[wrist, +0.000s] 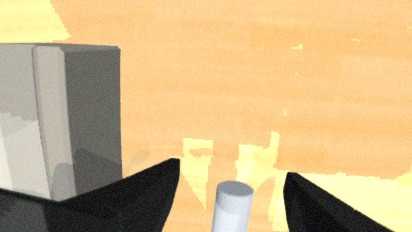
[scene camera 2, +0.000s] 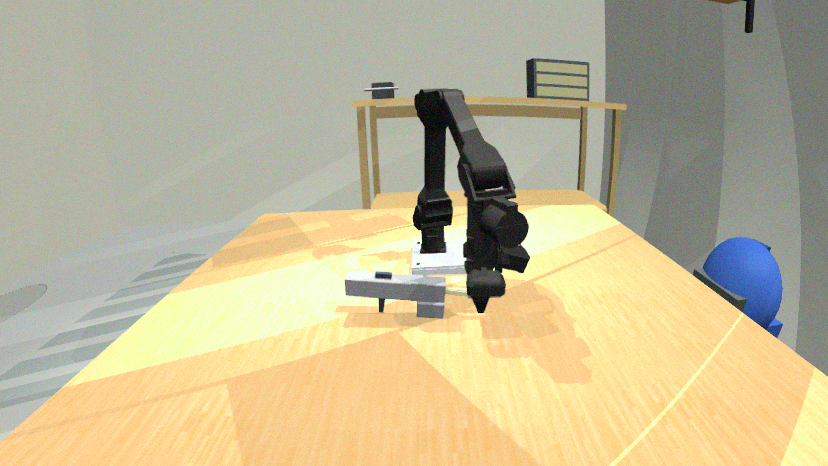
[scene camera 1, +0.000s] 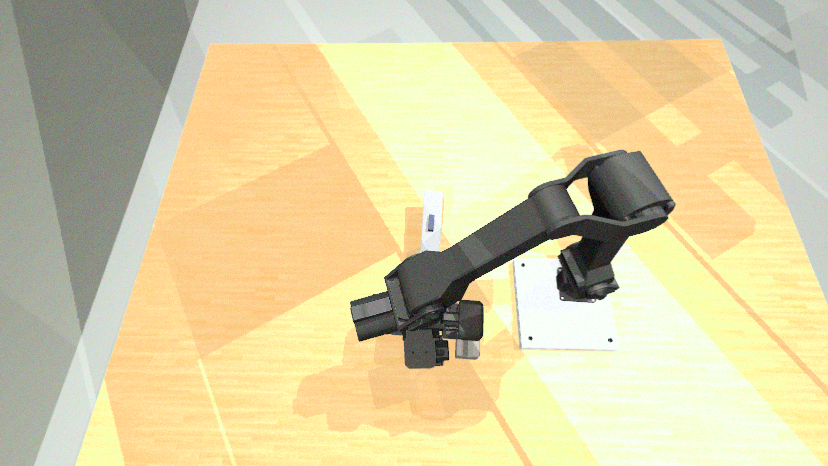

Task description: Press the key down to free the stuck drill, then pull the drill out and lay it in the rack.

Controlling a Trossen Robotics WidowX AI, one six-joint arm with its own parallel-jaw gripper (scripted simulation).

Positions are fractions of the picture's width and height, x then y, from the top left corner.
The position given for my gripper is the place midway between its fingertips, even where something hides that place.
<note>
In view: my gripper (scene camera 1: 0.51, 0.70), a grey housing (scene camera 2: 0.52, 0.63) and a grey rack (wrist: 0.17, 0.61).
My gripper is seen too in the wrist view (wrist: 0.56, 0.76) and in scene camera 2 (scene camera 2: 0.58, 0.66). The grey housing shows as well in scene camera 1 (scene camera 1: 0.52, 0.52).
</note>
